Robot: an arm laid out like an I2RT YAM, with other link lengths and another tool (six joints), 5 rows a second.
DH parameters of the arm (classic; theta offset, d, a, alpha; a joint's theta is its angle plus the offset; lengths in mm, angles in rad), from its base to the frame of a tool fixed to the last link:
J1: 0 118.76 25.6 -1.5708
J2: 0 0 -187.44 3.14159
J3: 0.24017 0 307.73 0
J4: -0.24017 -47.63 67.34 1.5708
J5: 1.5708 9.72 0 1.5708
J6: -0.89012 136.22 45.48 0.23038
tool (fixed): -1.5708 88.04 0 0
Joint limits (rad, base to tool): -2.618..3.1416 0..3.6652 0..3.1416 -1.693..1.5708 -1.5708..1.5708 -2.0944..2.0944
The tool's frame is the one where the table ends.
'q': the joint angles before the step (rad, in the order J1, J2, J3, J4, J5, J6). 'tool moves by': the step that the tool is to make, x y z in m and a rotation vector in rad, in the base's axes. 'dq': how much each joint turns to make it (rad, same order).
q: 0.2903, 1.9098, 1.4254, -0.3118, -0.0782, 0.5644
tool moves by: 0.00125, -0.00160, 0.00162, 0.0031, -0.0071, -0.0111
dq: 0.0000, -0.0027, -0.0035, 0.0092, 0.0071, 0.0086
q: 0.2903, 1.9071, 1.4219, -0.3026, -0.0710, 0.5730
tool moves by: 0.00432, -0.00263, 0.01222, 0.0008, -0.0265, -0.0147
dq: -0.0004, -0.0136, 0.0047, 0.0077, 0.0150, 0.0052
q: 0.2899, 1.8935, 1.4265, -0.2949, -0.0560, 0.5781
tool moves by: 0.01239, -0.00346, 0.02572, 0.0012, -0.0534, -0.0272
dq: 0.0000, -0.0017, 0.0425, 0.0077, 0.0297, 0.0078
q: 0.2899, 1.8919, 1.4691, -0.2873, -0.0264, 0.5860
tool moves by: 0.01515, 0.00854, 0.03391, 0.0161, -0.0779, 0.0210
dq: 0.0012, 0.0067, 0.0559, 0.0295, -0.0112, -0.0177
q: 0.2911, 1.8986, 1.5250, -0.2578, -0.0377, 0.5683
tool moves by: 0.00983, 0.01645, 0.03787, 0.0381, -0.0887, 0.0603
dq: -0.0011, -0.0116, 0.0307, 0.0520, -0.0573, -0.0247
